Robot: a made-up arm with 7 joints. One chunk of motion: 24 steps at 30 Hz.
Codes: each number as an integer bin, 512 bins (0 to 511) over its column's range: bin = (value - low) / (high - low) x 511, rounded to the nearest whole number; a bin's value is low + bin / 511 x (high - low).
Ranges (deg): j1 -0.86..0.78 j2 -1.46..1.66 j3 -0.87..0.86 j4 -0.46..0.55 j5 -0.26..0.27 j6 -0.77..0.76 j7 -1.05..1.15
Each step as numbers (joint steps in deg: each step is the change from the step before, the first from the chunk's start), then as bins.
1 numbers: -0.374 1.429 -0.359 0.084 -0.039 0.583 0.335
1 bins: 151 473 151 275 213 452 322
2 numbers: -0.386 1.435 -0.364 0.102 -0.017 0.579 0.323
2 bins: 148 474 149 284 234 451 319
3 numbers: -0.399 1.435 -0.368 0.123 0.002 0.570 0.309
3 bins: 144 474 148 295 253 448 316
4 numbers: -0.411 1.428 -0.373 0.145 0.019 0.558 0.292
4 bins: 140 473 147 306 269 444 312
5 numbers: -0.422 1.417 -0.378 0.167 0.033 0.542 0.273
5 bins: 136 471 145 317 282 438 307
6 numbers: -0.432 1.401 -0.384 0.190 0.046 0.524 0.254
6 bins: 133 469 144 329 295 432 303
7 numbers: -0.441 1.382 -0.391 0.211 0.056 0.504 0.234
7 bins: 131 465 141 339 305 425 298
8 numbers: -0.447 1.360 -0.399 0.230 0.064 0.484 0.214
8 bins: 129 462 139 349 312 419 294
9 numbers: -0.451 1.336 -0.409 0.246 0.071 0.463 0.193
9 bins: 127 458 136 357 319 412 289
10 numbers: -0.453 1.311 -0.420 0.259 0.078 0.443 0.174
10 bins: 127 454 133 364 326 405 284
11 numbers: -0.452 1.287 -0.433 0.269 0.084 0.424 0.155
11 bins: 127 450 129 369 332 399 280
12 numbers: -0.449 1.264 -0.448 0.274 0.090 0.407 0.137
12 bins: 128 446 125 371 337 393 276
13 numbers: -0.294 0.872 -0.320 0.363 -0.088 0.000 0.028
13 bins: 176 382 162 416 166 257 250
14 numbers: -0.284 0.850 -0.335 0.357 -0.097 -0.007 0.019
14 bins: 179 378 158 413 157 255 248
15 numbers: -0.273 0.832 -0.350 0.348 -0.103 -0.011 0.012
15 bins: 183 375 154 409 151 253 247
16 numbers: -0.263 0.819 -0.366 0.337 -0.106 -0.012 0.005
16 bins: 186 373 149 403 148 253 245
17 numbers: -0.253 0.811 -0.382 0.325 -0.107 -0.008 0.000
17 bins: 189 372 144 397 148 254 244
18 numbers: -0.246 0.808 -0.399 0.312 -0.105 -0.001 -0.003
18 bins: 191 371 139 391 149 257 243
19 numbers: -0.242 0.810 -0.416 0.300 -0.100 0.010 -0.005
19 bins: 193 372 134 385 154 261 243
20 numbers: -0.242 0.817 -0.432 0.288 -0.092 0.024 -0.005
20 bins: 193 373 129 378 162 265 243
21 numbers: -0.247 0.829 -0.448 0.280 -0.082 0.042 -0.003
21 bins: 191 375 125 374 172 271 243
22 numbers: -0.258 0.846 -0.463 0.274 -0.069 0.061 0.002
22 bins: 188 378 120 371 184 278 244
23 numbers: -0.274 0.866 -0.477 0.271 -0.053 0.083 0.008
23 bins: 183 381 116 370 200 285 246
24 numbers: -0.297 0.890 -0.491 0.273 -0.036 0.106 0.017
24 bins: 175 385 112 371 216 293 248
